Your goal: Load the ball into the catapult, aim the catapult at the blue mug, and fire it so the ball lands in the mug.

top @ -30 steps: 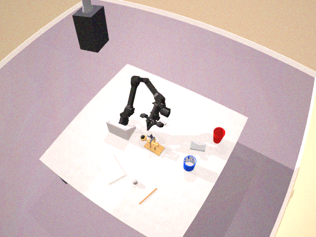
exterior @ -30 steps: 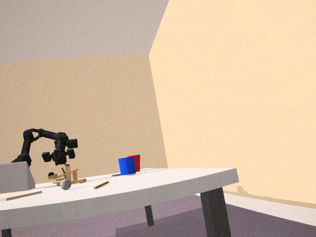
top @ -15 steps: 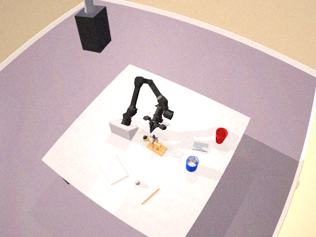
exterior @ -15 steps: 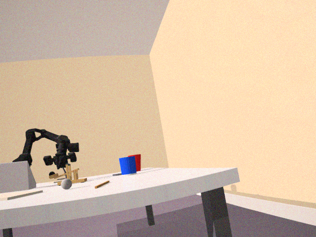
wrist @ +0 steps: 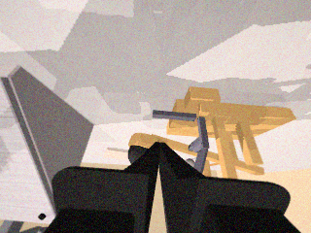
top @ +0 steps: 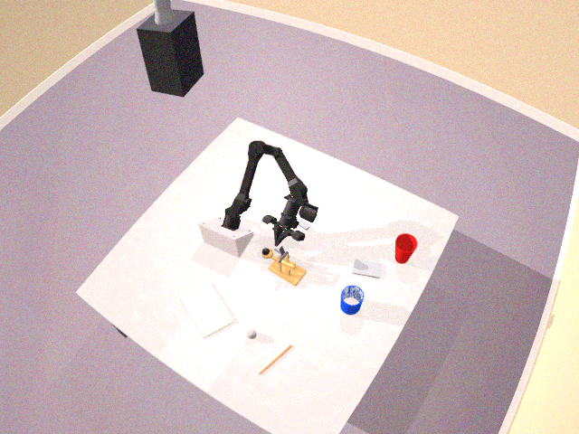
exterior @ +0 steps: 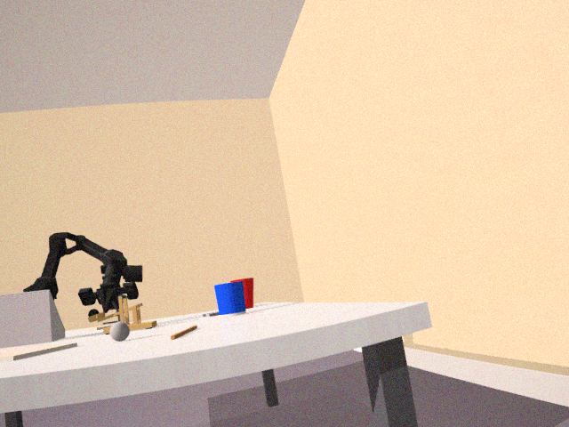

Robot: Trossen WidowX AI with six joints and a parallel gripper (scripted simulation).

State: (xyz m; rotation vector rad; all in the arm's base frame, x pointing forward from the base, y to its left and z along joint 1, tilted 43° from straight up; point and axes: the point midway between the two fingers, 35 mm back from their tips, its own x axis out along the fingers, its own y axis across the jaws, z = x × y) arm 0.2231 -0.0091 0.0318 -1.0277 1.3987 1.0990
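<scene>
Now: the small black ball 3 cm behind my gripper tip and 4 cm to the right of it. The rest, counted from my gripper tip: grey flat plate (39 cm ahead, 7 cm to the left, 6 cm below); then wooden catapult (4 cm ahead, 4 cm to the right, 1 cm below); then flat white board (16 cm behind, 36 cm to the right, 6 cm below).
</scene>
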